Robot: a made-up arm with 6 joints.
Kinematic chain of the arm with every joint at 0, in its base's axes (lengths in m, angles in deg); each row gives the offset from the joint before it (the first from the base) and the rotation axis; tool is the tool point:
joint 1: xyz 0 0 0.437 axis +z
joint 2: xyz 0 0 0 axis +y
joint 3: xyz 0 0 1.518 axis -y
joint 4: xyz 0 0 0 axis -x
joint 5: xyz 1.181 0 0 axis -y
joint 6: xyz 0 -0.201 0 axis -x
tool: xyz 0 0 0
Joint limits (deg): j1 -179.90..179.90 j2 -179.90..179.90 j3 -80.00..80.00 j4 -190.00..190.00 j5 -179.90..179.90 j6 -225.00..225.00
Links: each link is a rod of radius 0.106 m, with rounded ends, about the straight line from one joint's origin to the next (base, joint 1, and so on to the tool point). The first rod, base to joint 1, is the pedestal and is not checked.
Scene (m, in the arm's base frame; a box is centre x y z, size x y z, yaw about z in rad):
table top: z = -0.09
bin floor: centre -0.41 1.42 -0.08 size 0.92 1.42 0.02 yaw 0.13
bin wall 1: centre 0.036 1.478 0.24 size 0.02 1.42 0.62 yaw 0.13
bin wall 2: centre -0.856 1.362 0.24 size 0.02 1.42 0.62 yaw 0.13
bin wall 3: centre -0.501 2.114 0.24 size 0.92 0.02 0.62 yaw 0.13
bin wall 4: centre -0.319 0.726 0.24 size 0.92 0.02 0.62 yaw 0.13
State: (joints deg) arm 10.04 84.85 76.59 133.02 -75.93 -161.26
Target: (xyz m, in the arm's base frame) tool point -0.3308 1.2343 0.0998
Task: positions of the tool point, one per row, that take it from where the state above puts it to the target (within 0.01 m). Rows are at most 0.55 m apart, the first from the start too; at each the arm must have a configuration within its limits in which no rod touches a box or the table.
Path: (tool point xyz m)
1: 2.4321 1.0822 0.6037
2: 2.1076 1.4803 0.6553
3: 1.6924 1.7679 0.7016
4: 1.2245 1.9230 0.7422
5: 0.7468 1.9360 0.7761
6: 0.3027 1.8119 0.8018
7: -0.0674 1.5682 0.8191
8: -0.3308 1.2342 0.8276
9: -0.3361 1.2796 0.5855
10: -0.3361 1.2794 0.3401
11: -0.3307 1.2342 0.0998

